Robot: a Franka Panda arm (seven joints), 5 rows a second.
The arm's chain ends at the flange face. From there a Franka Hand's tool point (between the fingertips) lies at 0.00 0.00 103.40 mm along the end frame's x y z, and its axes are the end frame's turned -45 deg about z.
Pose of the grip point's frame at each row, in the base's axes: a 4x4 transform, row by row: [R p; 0 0 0 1], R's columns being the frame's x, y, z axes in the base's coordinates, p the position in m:
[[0.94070, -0.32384, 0.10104, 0.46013], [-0.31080, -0.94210, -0.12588, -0.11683], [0.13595, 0.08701, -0.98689, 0.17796], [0, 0, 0, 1]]
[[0.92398, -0.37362, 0.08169, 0.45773], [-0.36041, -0.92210, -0.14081, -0.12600], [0.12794, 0.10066, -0.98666, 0.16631], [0, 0, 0, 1]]
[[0.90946, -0.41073, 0.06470, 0.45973], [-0.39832, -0.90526, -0.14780, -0.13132], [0.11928, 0.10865, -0.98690, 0.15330], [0, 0, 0, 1]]
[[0.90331, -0.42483, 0.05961, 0.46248], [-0.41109, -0.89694, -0.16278, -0.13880], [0.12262, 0.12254, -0.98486, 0.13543], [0, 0, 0, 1]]
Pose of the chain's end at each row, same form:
[[0.43619, -0.89416, 0.10104, 0.44968], [-0.88593, -0.44640, -0.12588, -0.10381], [0.15766, -0.03461, -0.98689, 0.28000], [0, 0, 0, 1]]
[[0.38916, -0.91754, 0.08169, 0.44928], [-0.90687, -0.39717, -0.14081, -0.11144], [0.16164, -0.01929, -0.98666, 0.26833], [0, 0, 0, 1]]
[[0.35266, -0.93352, 0.06470, 0.45304], [-0.92177, -0.35846, -0.14780, -0.11604], [0.16117, -0.00752, -0.98690, 0.25535], [0, 0, 0, 1]]
[[0.33834, -0.93914, 0.05961, 0.45632], [-0.92492, -0.34355, -0.16278, -0.12197], [0.17335, -0.00006, -0.98486, 0.23726], [0, 0, 0, 1]]

